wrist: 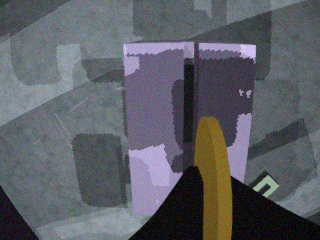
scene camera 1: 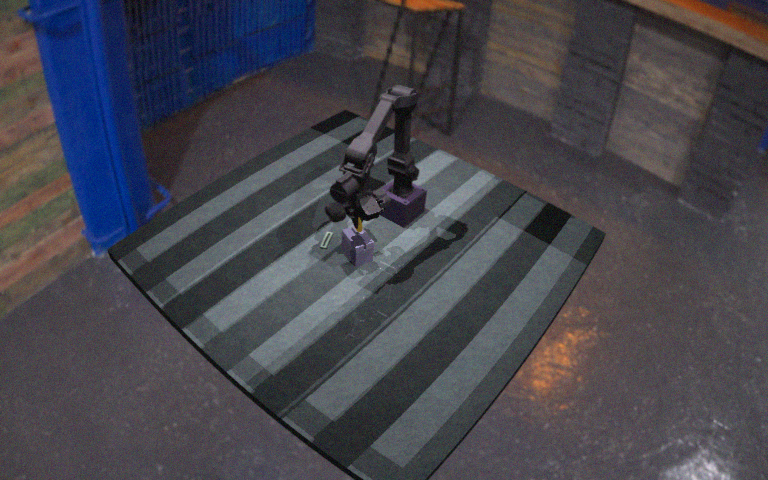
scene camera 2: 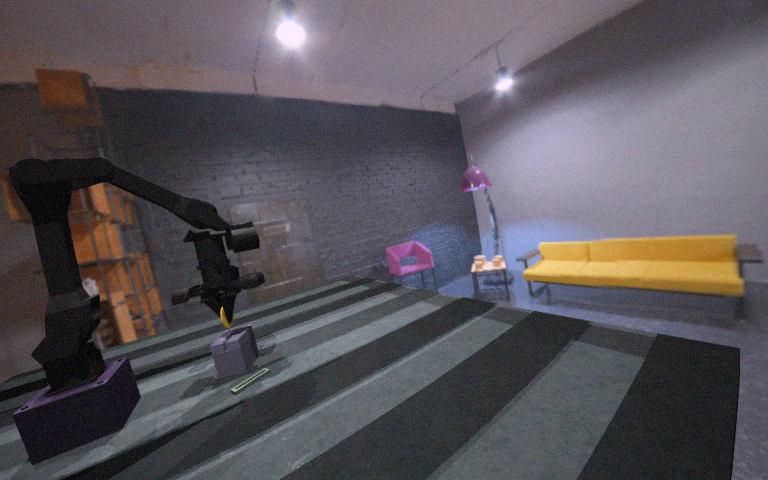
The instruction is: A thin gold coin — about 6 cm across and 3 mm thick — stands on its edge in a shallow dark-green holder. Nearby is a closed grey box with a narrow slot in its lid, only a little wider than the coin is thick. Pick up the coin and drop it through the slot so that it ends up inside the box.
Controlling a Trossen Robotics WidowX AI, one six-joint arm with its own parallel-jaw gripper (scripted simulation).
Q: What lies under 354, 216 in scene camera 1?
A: The gripper.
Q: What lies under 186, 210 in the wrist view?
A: The gripper.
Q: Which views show the gripper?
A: The wrist view, scene camera 1 and scene camera 2: all of them.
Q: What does the gripper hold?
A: A gold coin.
